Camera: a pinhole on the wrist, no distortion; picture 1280 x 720 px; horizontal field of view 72.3 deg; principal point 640.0 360.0 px. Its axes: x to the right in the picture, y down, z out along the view. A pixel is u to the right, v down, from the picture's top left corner.
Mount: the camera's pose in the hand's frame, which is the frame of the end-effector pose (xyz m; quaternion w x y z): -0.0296 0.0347 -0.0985 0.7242 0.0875 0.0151 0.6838
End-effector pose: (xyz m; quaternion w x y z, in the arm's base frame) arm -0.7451 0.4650 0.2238 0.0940 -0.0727 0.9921 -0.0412
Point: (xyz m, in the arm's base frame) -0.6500 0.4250 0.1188
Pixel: 413.7 622.0
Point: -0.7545 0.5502 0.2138
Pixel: 1204.2 271.4
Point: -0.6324 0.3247 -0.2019
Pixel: 494.8 447.0
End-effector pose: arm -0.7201 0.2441 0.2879 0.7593 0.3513 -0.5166 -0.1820
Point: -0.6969 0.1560 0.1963
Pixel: outside the picture
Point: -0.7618 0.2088 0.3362
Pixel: 637.7 131.7
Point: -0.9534 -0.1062 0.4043
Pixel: 448.3 55.2
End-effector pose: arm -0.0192 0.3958 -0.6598 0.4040 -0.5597 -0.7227 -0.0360
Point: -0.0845 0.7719 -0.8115
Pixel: 971.7 40.6
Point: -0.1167 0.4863 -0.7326
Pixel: 552.9 274.5
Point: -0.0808 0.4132 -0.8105
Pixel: 644.3 668.2
